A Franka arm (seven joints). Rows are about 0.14 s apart.
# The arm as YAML. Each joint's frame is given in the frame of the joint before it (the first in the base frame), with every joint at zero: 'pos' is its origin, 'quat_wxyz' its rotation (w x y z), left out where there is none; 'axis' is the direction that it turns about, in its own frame. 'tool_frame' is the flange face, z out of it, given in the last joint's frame.
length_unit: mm
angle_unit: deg
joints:
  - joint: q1
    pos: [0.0, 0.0, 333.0]
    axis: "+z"
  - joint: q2
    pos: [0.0, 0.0, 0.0]
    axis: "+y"
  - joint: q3
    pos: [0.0, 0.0, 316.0]
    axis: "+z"
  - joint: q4
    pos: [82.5, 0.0, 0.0]
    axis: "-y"
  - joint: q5
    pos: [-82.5, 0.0, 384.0]
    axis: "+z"
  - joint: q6
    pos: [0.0, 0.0, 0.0]
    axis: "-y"
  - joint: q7
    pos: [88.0, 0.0, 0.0]
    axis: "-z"
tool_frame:
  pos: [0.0, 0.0, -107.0]
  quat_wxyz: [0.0, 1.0, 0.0, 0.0]
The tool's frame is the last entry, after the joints.
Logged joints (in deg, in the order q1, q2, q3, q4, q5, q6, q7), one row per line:
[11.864, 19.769, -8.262, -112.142, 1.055, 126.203, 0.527]
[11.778, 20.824, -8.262, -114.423, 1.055, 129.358, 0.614]
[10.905, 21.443, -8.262, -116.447, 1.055, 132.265, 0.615]
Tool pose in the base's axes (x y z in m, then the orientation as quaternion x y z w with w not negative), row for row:
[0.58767, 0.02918, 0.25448, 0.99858, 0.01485, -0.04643, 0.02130]
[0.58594, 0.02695, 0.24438, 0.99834, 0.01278, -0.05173, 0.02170]
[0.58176, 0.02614, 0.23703, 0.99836, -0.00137, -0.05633, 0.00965]
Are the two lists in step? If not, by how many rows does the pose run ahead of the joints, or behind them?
The pose runs 2 rows ahead of the joints: the pose in row i belongs to the joints in row i + 2.
